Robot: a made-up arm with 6 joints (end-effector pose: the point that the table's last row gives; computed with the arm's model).
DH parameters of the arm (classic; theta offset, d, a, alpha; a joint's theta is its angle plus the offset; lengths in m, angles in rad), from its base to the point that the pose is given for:
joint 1: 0 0.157 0 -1.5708
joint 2: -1.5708 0 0.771 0
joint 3: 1.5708 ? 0 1.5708
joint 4: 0 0.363 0 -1.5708
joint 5: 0 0 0 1.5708
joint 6: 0 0.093 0 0
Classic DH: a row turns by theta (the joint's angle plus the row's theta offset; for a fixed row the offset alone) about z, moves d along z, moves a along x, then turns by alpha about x.
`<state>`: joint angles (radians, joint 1 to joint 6).
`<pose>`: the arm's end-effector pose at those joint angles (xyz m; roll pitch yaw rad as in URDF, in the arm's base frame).
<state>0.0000 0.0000 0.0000 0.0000 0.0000 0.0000</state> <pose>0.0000 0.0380 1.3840 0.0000 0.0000 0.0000</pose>
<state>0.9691 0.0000 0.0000 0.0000 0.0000 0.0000</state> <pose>-0.0313 0.0215 1.3840 0.0000 0.0000 0.9691</pose>
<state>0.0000 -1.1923 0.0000 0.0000 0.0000 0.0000</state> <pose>-1.1402 0.0380 0.6104 0.0000 -1.1923 0.0000</pose>
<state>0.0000 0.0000 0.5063 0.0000 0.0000 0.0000</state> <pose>0.2211 0.0380 1.3268 0.0000 0.5063 0.0000</pose>
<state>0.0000 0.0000 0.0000 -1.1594 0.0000 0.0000</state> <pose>0.0000 0.0380 1.3840 0.0000 0.0000 -1.1594</pose>
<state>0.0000 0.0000 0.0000 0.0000 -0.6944 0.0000</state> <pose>-0.0595 0.0380 1.3625 0.0000 -0.6944 0.0000</pose>
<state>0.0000 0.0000 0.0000 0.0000 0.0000 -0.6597</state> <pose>0.0000 0.0380 1.3840 0.0000 0.0000 -0.6597</pose>
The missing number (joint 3, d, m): 0.038
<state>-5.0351 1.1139 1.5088 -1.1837 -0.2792 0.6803</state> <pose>0.2347 0.8965 0.1091 -3.0231 0.6621 -1.2793</pose>
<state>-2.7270 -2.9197 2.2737 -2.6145 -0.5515 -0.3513</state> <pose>0.3934 0.1048 -0.2166 0.2818 0.1278 0.5205</pose>
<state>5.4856 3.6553 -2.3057 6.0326 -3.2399 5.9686</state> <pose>-0.0534 0.1059 -0.4638 2.9687 -1.2495 2.5516</pose>
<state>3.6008 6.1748 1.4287 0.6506 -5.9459 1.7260</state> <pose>-0.2970 -0.2101 1.0115 1.6007 -0.7822 -0.9308</pose>
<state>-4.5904 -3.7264 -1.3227 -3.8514 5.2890 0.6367</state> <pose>-0.0890 0.8310 -0.4050 2.9127 -1.1249 1.2995</pose>
